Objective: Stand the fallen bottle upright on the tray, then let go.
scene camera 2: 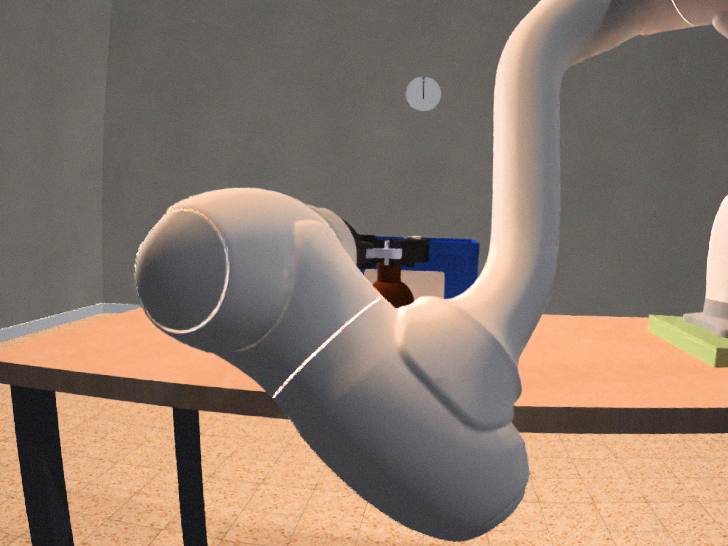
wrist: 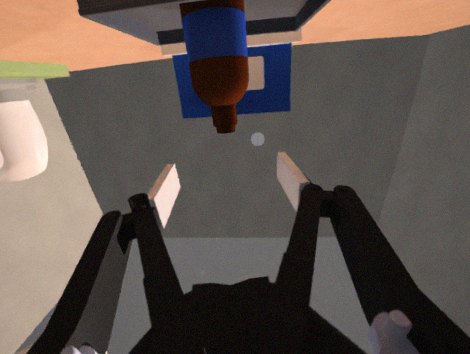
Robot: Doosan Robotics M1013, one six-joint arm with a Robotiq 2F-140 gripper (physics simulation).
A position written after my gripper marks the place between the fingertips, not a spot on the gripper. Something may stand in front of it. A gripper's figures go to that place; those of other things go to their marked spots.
My gripper (scene camera 2: 374,246): 0.72 m from the lens. A brown bottle (scene camera 2: 389,285) is 0.80 m from the lens.
